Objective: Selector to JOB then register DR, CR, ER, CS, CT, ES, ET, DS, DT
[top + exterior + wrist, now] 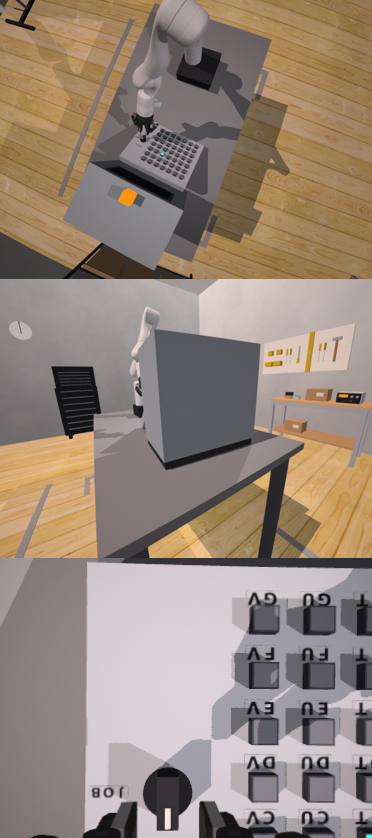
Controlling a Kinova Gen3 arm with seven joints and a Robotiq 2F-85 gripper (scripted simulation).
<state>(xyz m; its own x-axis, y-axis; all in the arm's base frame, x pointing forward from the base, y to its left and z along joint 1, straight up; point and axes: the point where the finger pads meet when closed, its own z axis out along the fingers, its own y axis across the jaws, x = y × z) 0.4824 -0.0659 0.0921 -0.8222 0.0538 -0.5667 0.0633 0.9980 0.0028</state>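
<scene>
My gripper is now 40 mm short of the black selector knob and 50 mm above it. From my hand the other things lie so: grey keypad panel (70 mm ahead, 110 mm to the left, 100 mm below).
</scene>
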